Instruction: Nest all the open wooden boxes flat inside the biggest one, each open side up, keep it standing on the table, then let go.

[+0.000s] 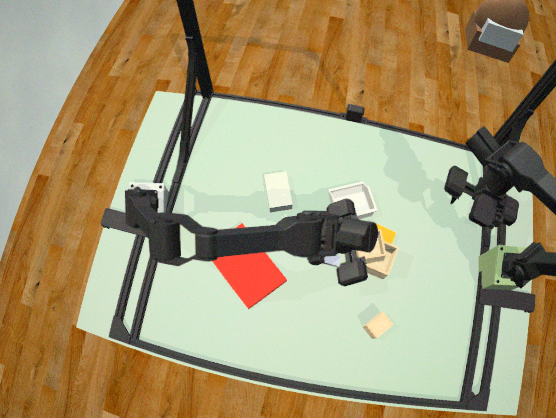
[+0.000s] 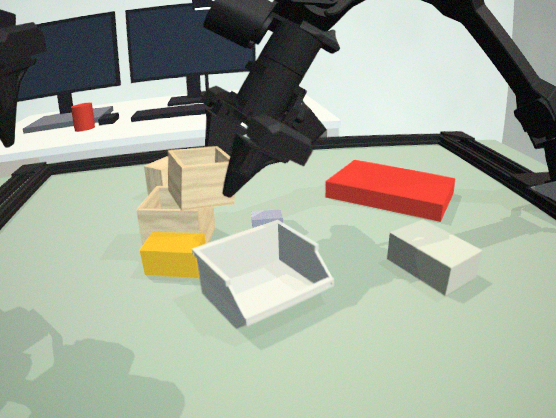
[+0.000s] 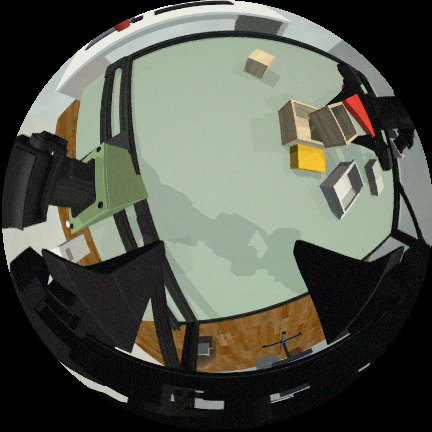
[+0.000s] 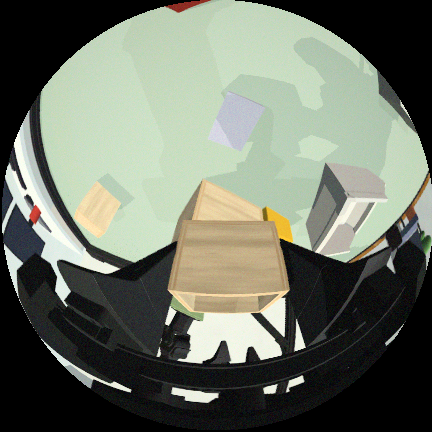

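Where they show: left gripper, fingertip midpoint: (image 1: 466, 210) (image 3: 231, 248) (image 4: 235, 343); right gripper, fingertip midpoint: (image 2: 215, 184) (image 4: 227, 246); left arm's base, link origin: (image 1: 512, 265) (image 3: 81, 188) (image 4: 185, 313); right arm's base, link origin: (image 1: 146, 202) (image 3: 397, 146).
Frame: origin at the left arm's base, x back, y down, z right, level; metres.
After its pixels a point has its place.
Note:
The biggest open wooden box (image 1: 381, 271) @[x -0.350, y 0.052, z -0.022 m] (image 2: 167, 225) @[x -0.343, y 0.070, z 0.052 m] (image 3: 294, 124) @[x -0.316, y 0.053, z 0.018 m] (image 4: 227, 202) @[x -0.393, y 0.093, z 0.022 m] stands open side up on the table. My right gripper (image 4: 227, 246) @[x -0.405, y 0.040, z 0.022 m] is shut on a smaller open wooden box (image 1: 372, 255) @[x -0.376, y 0.046, z 0.014 m] (image 2: 202, 182) @[x -0.388, y 0.022, z 0.059 m] (image 3: 326, 128) @[x -0.357, y 0.024, z 0.035 m] (image 4: 227, 257) @[x -0.418, y 0.026, z 0.019 m]. This box is open side up, turned and slightly tilted, and overlaps the big box's rim, mostly above it; contact is unclear. A small wooden piece (image 1: 378, 325) @[x -0.345, y 0.059, z -0.151 m] (image 2: 154, 175) @[x -0.325, y 0.071, z -0.130 m] (image 3: 258, 64) @[x -0.326, y 0.068, z -0.129 m] (image 4: 98, 207) @[x -0.355, y 0.081, z -0.134 m] lies apart with no opening showing; whether it is hollow is unclear. My left gripper (image 3: 231, 248) @[x -0.165, y -0.062, z 0.109 m] is open and empty, far from the boxes.
A yellow block (image 1: 387, 233) @[x -0.333, y 0.078, z 0.082 m] (image 2: 172, 255) @[x -0.345, y 0.083, z 0.099 m] (image 3: 311, 159) @[x -0.344, y 0.078, z 0.079 m] lies beside the big box. A white bin (image 2: 212, 285) @[x -0.380, y 0.083, z 0.163 m] (image 3: 330, 196) @[x -0.378, y 0.086, z 0.159 m], a lavender block (image 2: 266, 218) @[x -0.464, y 0.094, z 0.020 m] (image 4: 237, 120) @[x -0.469, y 0.094, z 0.011 m], a white block (image 1: 276, 189) @[x -0.619, y 0.076, z 0.167 m] (image 2: 425, 260) @[x -0.591, y 0.084, z 0.186 m] and a red slab (image 1: 250, 275) @[x -0.656, y 0.084, z -0.053 m] (image 2: 390, 185) @[x -0.655, y 0.084, z -0.010 m] are nearby.

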